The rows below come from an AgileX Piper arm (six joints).
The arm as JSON. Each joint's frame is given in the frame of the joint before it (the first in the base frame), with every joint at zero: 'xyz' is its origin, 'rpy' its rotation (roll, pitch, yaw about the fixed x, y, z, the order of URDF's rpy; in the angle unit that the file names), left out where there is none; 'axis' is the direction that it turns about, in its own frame. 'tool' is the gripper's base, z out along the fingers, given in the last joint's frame.
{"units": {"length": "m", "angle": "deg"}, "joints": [
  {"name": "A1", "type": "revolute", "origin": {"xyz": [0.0, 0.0, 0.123], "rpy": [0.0, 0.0, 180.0]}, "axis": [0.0, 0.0, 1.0]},
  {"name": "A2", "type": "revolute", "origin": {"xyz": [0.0, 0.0, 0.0], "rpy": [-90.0, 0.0, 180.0]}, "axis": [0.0, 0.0, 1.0]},
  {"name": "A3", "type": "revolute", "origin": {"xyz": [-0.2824, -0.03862, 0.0], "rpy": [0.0, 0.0, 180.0]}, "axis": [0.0, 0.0, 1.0]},
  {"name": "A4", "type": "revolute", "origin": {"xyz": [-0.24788, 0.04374, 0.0], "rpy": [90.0, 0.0, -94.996]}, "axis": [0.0, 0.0, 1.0]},
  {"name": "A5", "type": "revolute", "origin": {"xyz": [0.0, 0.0, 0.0], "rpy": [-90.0, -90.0, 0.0]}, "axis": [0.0, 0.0, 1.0]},
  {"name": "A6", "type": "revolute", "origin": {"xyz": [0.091, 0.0, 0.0], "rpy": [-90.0, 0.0, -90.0]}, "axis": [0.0, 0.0, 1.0]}
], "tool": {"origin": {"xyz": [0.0, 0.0, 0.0], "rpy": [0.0, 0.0, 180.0]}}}
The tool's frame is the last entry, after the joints.
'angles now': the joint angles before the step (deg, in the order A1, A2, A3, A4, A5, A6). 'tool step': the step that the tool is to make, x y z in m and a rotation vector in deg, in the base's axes. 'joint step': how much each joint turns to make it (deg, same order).
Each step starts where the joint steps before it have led.
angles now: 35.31, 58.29, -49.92, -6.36, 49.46, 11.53
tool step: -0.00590, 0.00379, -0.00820, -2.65, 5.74, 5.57
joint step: 0.00, 1.09, -0.02, 5.45, 4.78, -7.56
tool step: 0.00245, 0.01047, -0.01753, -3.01, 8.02, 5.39
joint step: 0.05, 4.41, 0.00, 5.18, 4.05, -6.53
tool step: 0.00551, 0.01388, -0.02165, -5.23, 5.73, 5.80
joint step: 2.03, 5.81, 0.00, 0.43, 2.18, -3.91
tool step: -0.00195, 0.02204, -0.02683, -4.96, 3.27, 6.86
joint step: 5.37, 5.94, 1.01, -1.50, -1.20, -1.13
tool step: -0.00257, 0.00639, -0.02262, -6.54, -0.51, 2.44
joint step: 3.71, 3.54, 2.08, -6.01, -1.40, 3.77
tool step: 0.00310, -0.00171, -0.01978, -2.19, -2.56, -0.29
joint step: 0.51, 2.04, 3.11, -4.48, -5.09, 3.43
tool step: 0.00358, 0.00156, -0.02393, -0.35, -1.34, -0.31
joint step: 0.11, 3.38, 2.99, -2.54, -6.79, 2.74
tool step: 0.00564, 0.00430, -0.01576, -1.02, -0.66, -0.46
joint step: 0.18, 3.65, 0.46, -2.49, -3.50, 2.81
